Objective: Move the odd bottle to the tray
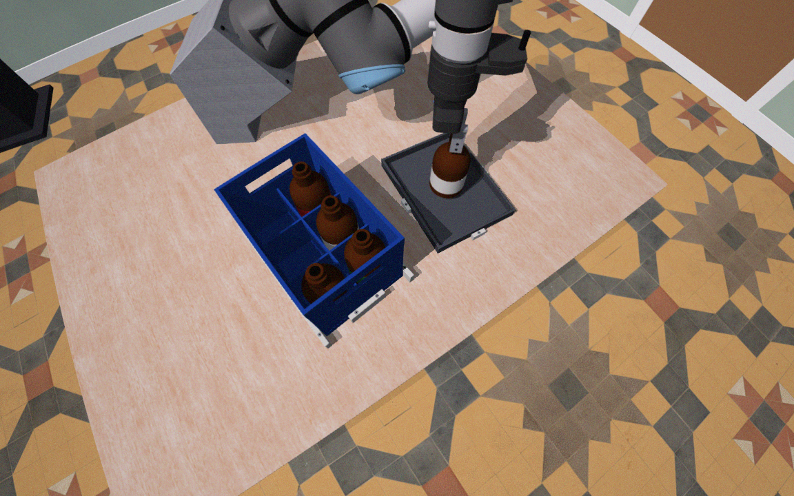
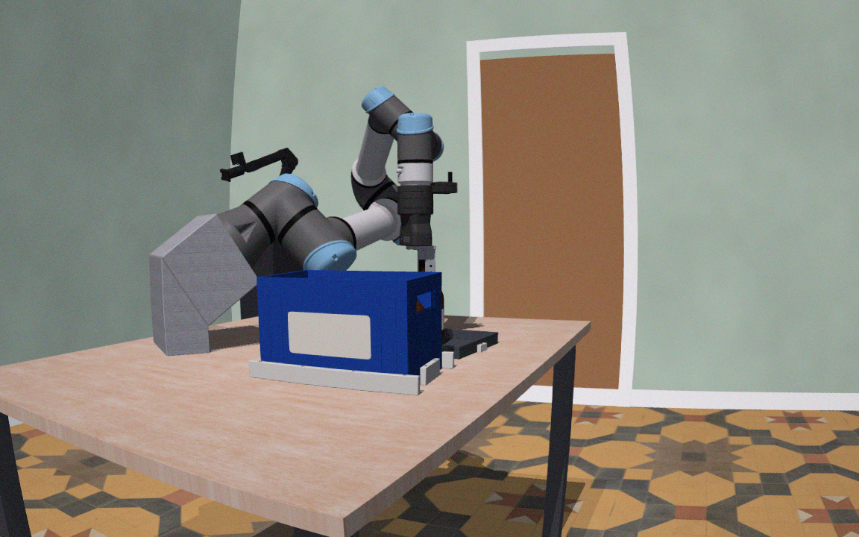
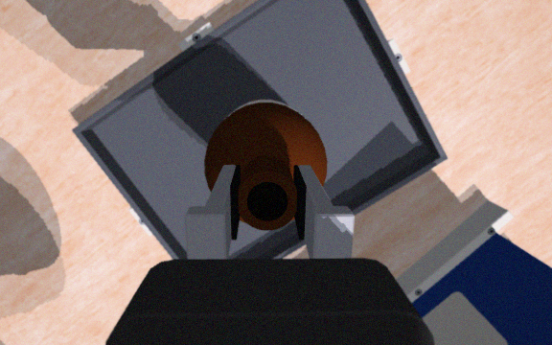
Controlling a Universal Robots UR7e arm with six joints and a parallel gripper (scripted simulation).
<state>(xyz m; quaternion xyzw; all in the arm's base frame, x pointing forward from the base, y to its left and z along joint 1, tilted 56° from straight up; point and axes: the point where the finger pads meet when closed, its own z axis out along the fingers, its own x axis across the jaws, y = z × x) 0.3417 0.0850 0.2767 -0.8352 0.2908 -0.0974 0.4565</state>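
Now: hand 16 cm above the dark tray. Also, from my hand: glass bottle (4 cm behind, 28 cm to the right, 8 cm below); then blue crate (6 cm ahead, 29 cm to the right, 8 cm below).
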